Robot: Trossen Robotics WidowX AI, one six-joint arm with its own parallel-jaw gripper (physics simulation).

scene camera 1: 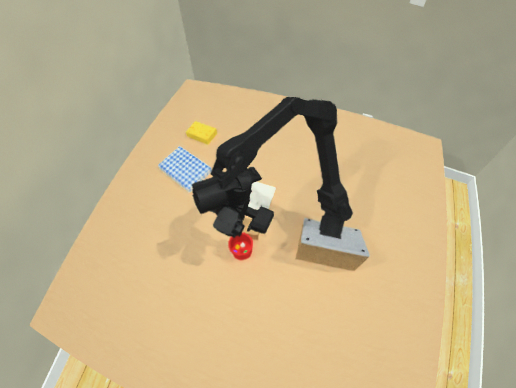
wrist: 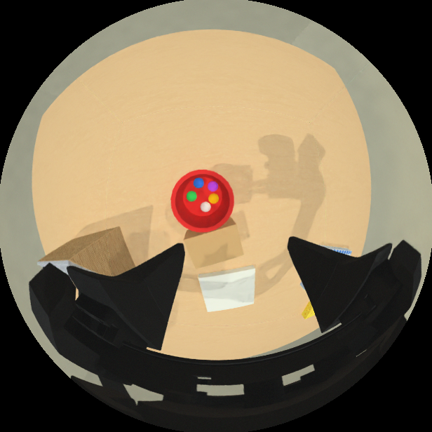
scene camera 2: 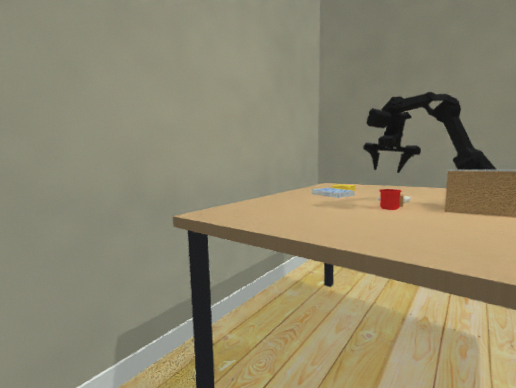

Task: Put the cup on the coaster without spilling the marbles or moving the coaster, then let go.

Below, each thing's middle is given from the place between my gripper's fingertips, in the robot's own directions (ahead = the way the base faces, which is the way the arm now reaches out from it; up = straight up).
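Counted from my hand: red cup (wrist: 189, 214), 3 cm to the left, 2 cm behind, 10 cm below. White square coaster (wrist: 227, 289), 17 cm to the right, 1 cm behind, 13 cm below. Wooden block (wrist: 210, 247), 4 cm to the right, 2 cm behind, 12 cm below.
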